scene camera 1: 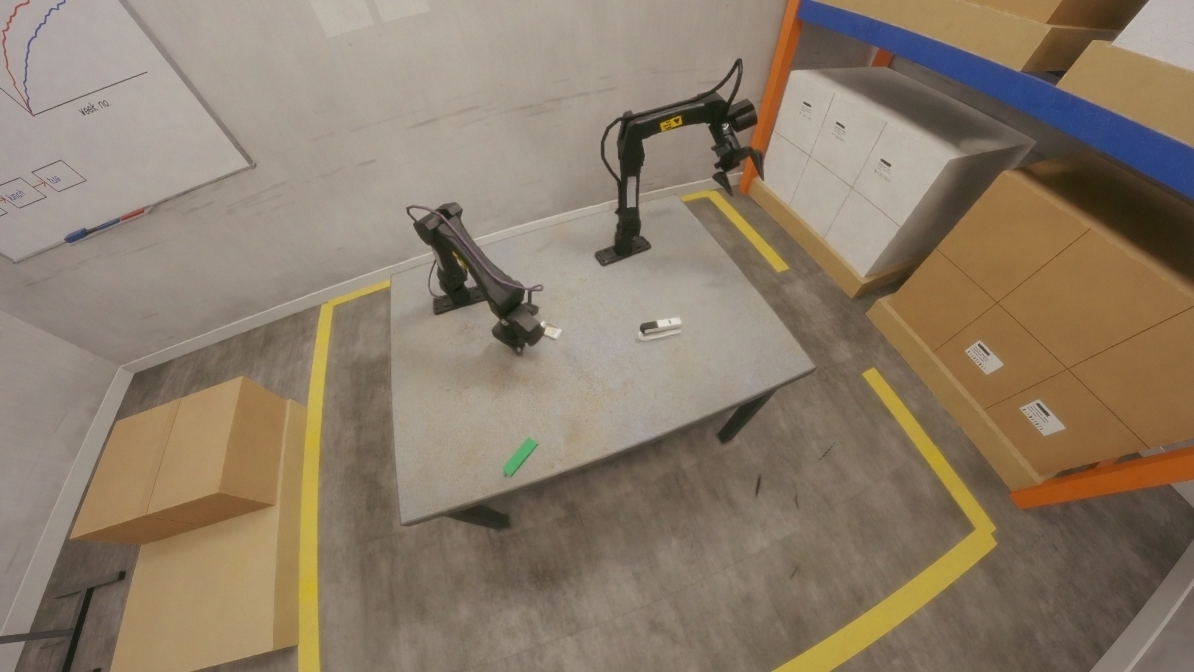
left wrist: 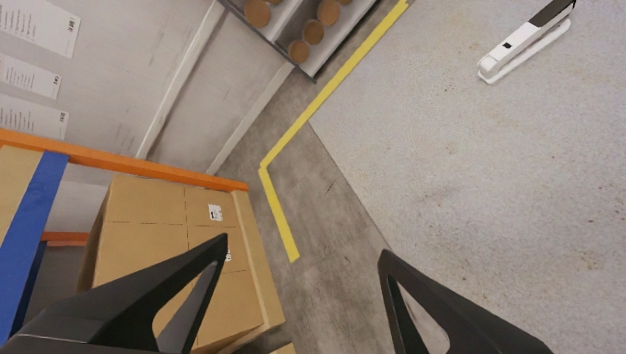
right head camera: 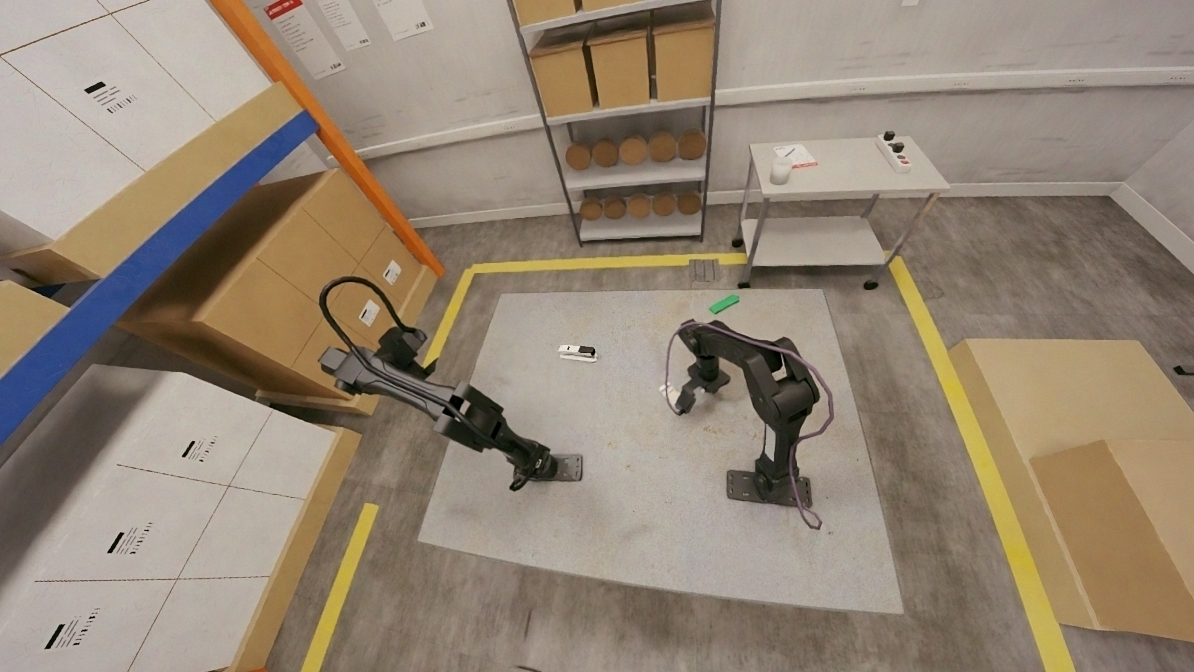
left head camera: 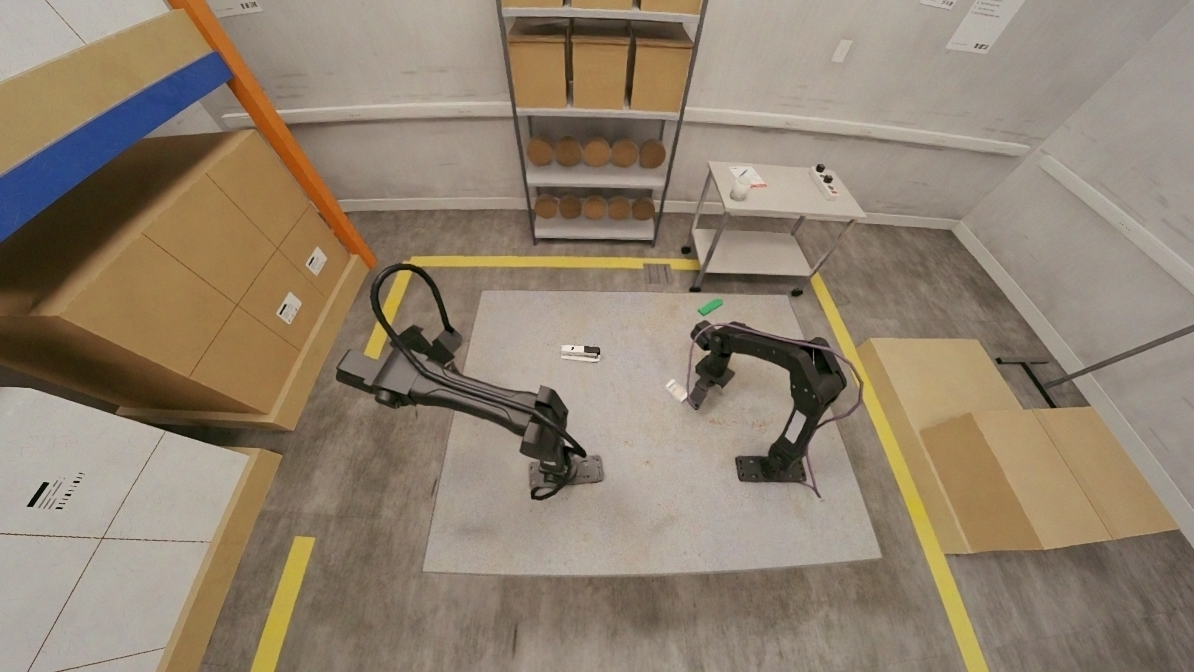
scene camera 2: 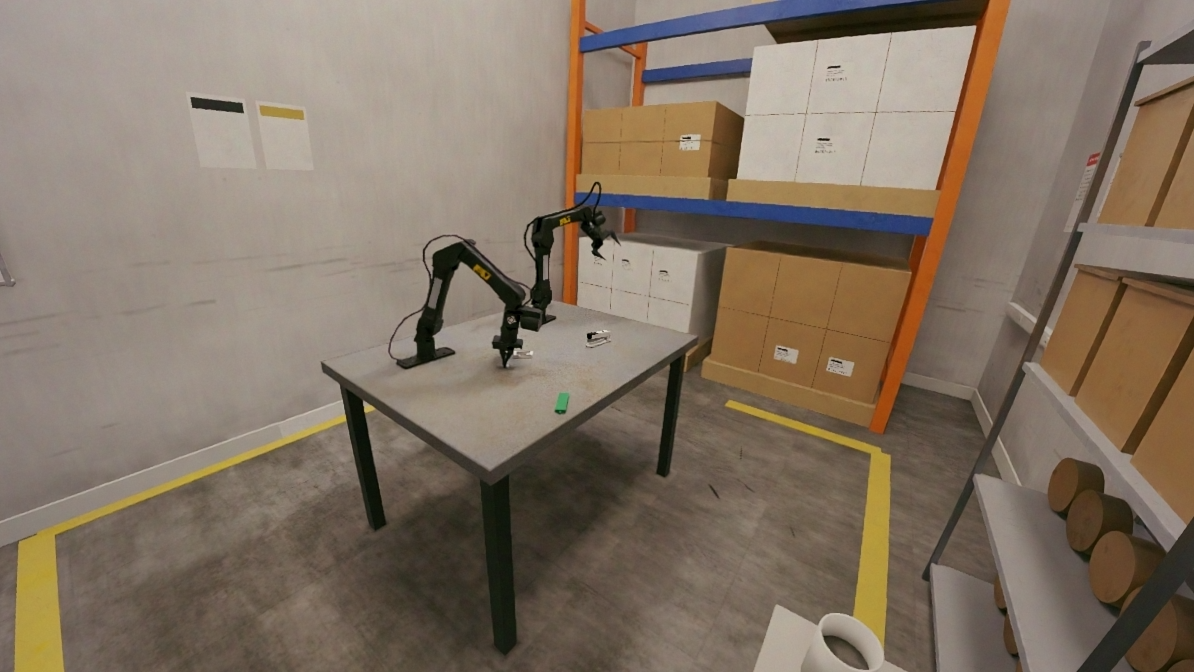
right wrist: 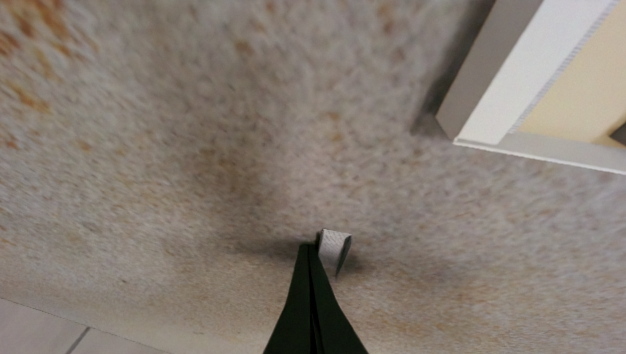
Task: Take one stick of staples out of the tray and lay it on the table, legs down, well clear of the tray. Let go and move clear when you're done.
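Pixels of known places: left gripper, fingertip midpoint: (scene camera 1: 747, 188) (left wrist: 305, 249) (right head camera: 423, 345) (scene camera 2: 613, 253); right gripper, fingertip midpoint: (scene camera 1: 516, 347) (right head camera: 709, 391) (left head camera: 709, 386) (scene camera 2: 504, 366) (right wrist: 305, 250); left arm's base, origin of the base link: (scene camera 1: 623, 251) (right head camera: 547, 467) (left head camera: 565, 472); right arm's base, origin of the base link: (scene camera 1: 462, 299) (right head camera: 767, 488) (left head camera: 770, 469) (scene camera 2: 427, 358).
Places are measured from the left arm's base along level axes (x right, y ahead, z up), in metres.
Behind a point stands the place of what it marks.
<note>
A small grey metal stick of staples (right wrist: 334, 246) {z 0.001, x 0.462, y 0.212 m} is on the table beside the right fingertips in the right wrist view. A light face is toward the camera and a darker side is at its right. Whether its legs point down is unclear. My right gripper (right wrist: 305, 250) {z 0.001, x 0.476, y 0.206 m} (scene camera 1: 518, 353) {z 0.001, x 0.476, y 0.206 m} (scene camera 2: 504, 365) {z 0.001, x 0.476, y 0.206 m} is shut and empty, low over the table, its tips against or very near the stick. The white tray (right wrist: 477, 75) {z 0.008, x 0.388, y 0.176 m} (left head camera: 675, 389) {z 0.001, x 0.362, y 0.208 m} (scene camera 1: 551, 330) {z 0.000, x 0.358, y 0.198 m} (scene camera 2: 523, 353) {z 0.005, x 0.350, y 0.190 m} lies apart from the stick, partly in view. My left gripper (left wrist: 305, 249) {z 0.322, x -0.260, y 0.240 m} (scene camera 1: 745, 185) {z 0.322, x -0.260, y 0.240 m} (scene camera 2: 610, 249) {z 0.322, x -0.260, y 0.240 m} is open and empty, high up.
A white and black stapler (left head camera: 579, 353) {z 0.038, x 0.071, y 0.349 m} (right head camera: 577, 353) {z 0.039, x 0.079, y 0.347 m} (scene camera 1: 660, 328) {z 0.041, x 0.084, y 0.370 m} (left wrist: 520, 45) {z 0.043, x 0.058, y 0.352 m} lies on the table (scene camera 1: 467, 400) {z 0.000, x 0.659, y 0.304 m}. A green object (left head camera: 710, 306) {z 0.010, x 0.573, y 0.514 m} (right head camera: 724, 303) {z 0.010, x 0.576, y 0.515 m} (scene camera 1: 520, 457) {z 0.010, x 0.576, y 0.521 m} (scene camera 2: 562, 403) {z 0.010, x 0.588, y 0.525 m} lies near the table edge, on the shelf side of the right arm.
</note>
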